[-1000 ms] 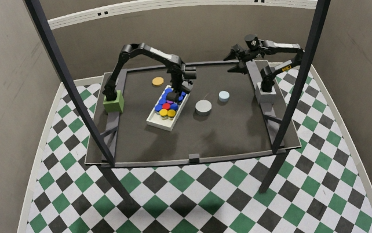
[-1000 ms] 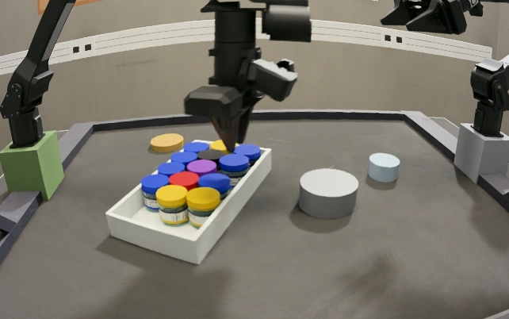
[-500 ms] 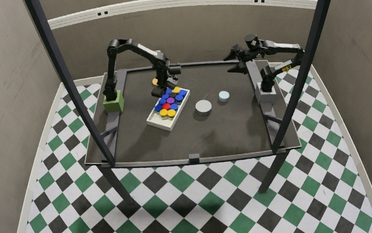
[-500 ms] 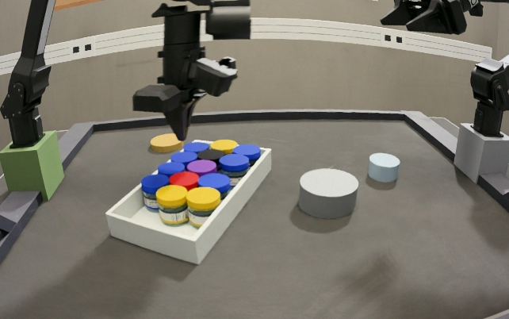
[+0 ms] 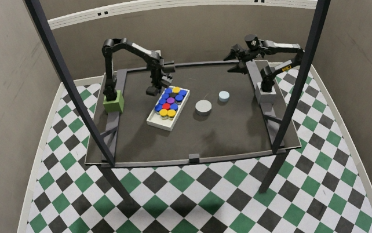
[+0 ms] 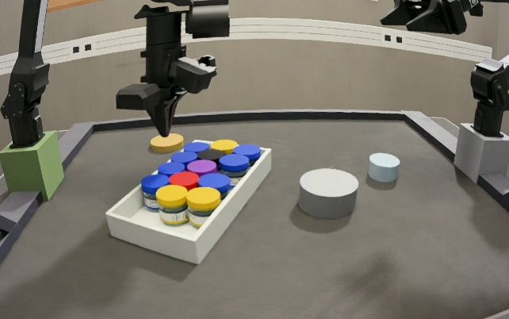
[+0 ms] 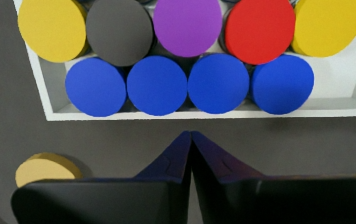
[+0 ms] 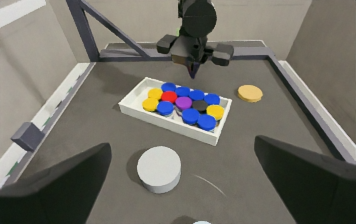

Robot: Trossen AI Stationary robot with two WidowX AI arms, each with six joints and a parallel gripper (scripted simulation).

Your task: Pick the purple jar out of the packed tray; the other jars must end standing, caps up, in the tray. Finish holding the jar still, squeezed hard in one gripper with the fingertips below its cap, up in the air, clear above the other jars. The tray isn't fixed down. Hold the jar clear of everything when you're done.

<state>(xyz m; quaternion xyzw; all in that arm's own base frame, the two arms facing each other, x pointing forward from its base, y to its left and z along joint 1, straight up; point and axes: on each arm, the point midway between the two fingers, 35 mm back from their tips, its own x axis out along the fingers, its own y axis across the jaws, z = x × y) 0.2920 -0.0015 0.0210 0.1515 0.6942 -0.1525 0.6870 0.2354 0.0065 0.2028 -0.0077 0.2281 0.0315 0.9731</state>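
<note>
Now: the purple jar 30 mm behind my left hand, 60 mm to the right of it and 90 mm below it. From my left hand the other things lie so: flat yellow disc (190 mm ahead, 30 mm to the left, 110 mm below); then red jar (70 mm behind, 30 mm to the right, 90 mm below); then grey cylinder (70 mm behind, 240 mm to the right, 100 mm below).
</note>
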